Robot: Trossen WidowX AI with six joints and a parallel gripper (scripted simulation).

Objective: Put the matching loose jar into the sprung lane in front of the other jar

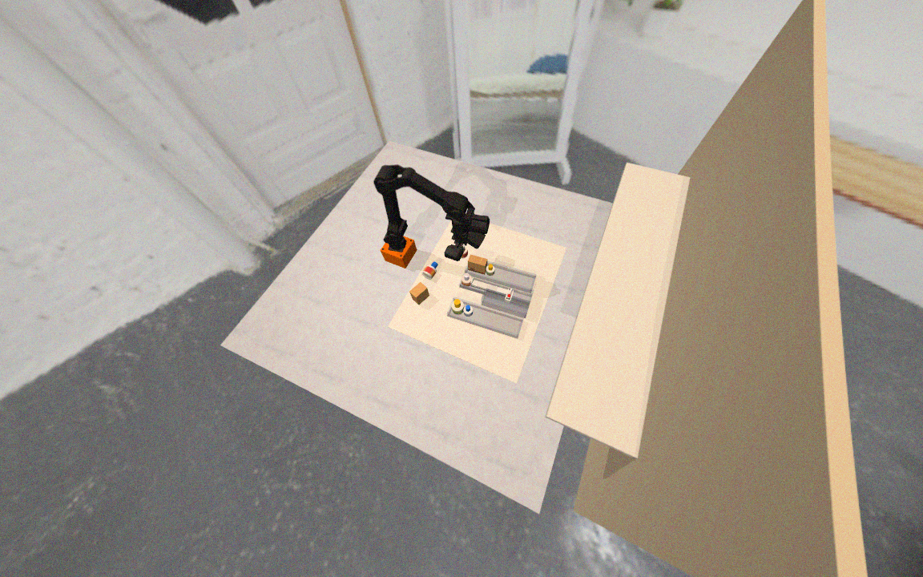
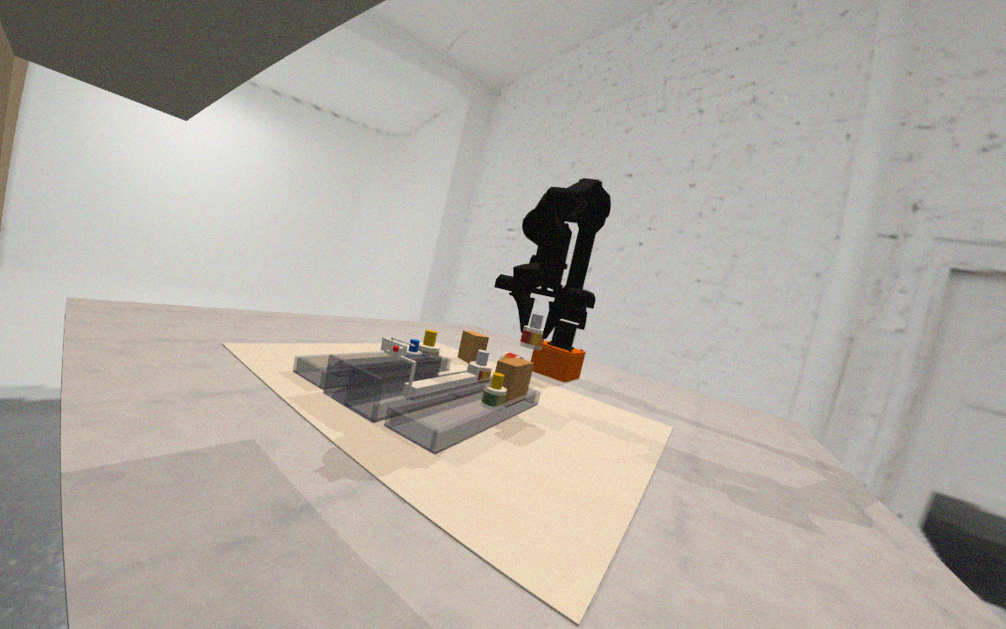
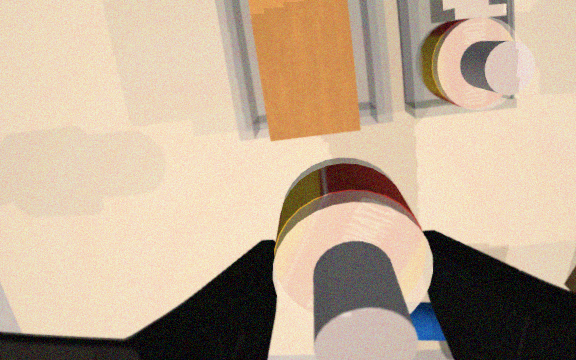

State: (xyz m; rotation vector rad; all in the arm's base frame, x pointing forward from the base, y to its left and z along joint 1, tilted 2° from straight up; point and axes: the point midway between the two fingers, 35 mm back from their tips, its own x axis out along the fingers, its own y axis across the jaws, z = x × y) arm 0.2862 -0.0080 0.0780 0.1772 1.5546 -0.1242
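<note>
Right now my gripper tip is 6 cm short of the brown box and 8 cm above it. The rest, counted from my gripper tip: sprung lane: 18 cm ahead, 12 cm to the right, 10 cm below.
</note>
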